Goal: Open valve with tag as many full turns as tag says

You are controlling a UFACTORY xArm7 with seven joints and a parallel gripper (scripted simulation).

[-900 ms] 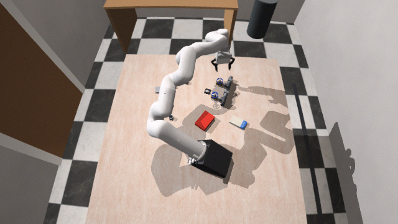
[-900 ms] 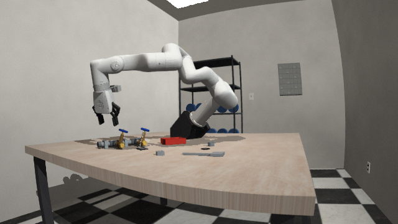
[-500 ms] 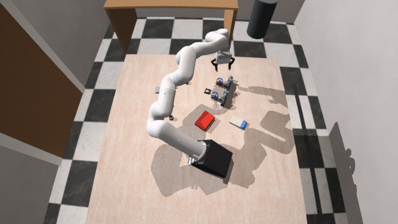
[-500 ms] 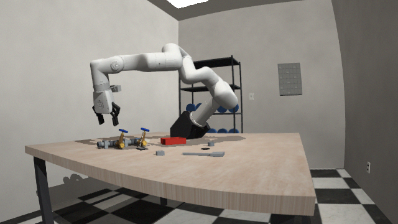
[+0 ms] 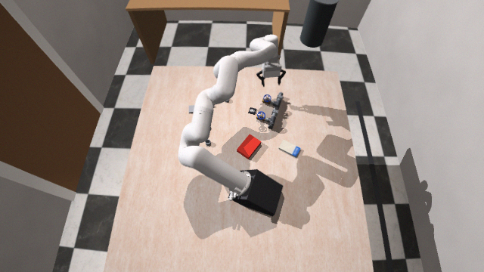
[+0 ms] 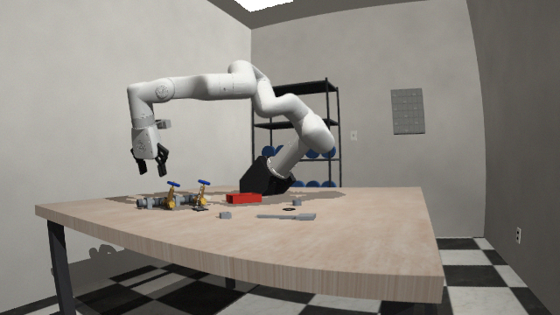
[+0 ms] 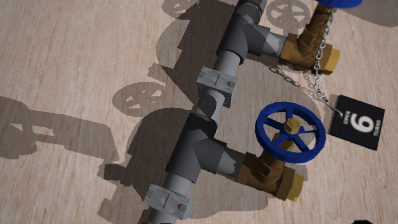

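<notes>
Now: hand 14 cm past the black tag, 7 cm to the right of it and 13 cm above it. From my hand the other things lie so: red block: 38 cm behind, 3 cm to the left, 11 cm below; then white box: 32 cm behind, 19 cm to the right, 12 cm below; then grey flat tool: 21 cm behind, 40 cm to the left, 12 cm below.
</notes>
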